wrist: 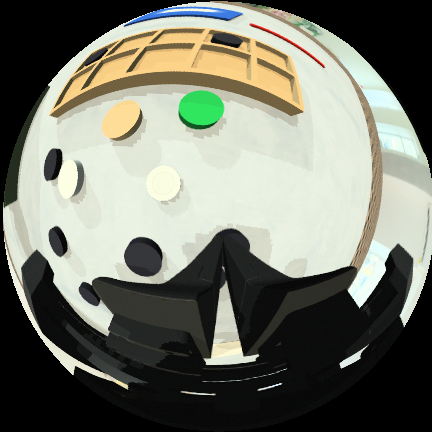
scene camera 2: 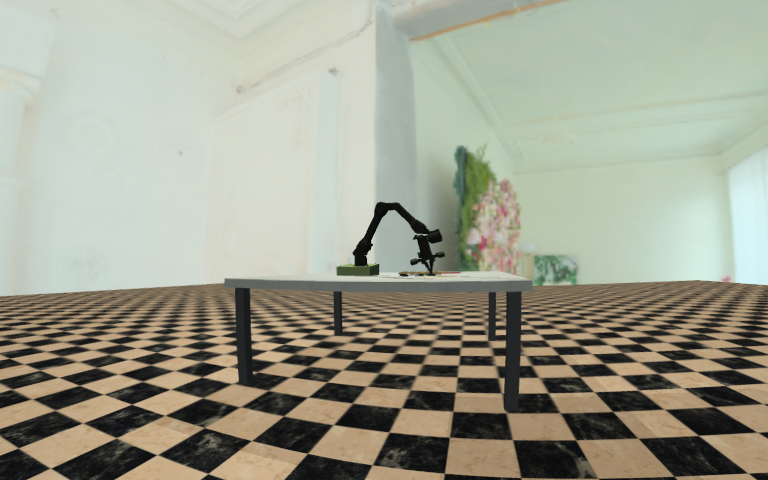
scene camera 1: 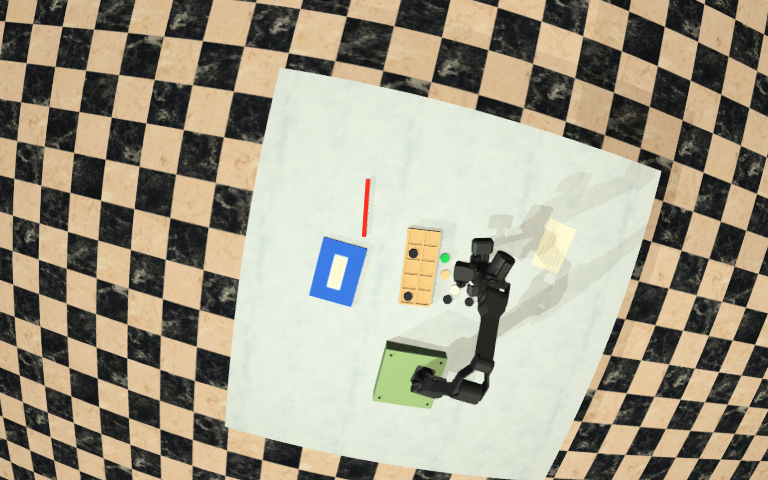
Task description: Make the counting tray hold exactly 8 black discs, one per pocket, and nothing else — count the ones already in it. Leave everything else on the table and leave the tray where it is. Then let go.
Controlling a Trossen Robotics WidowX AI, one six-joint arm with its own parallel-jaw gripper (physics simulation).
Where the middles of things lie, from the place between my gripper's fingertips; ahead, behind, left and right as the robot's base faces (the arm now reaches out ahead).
Right now my hand is 5 cm past the green disc (wrist: 199,109), 8 cm to the right of it and 1 cm above it. From my hand the other things lie so: tan counting tray (scene camera 1: 418,273) (10 cm behind, 14 cm to the left); tan disc (wrist: 122,119) (9 cm behind, 6 cm to the left, 1 cm below).
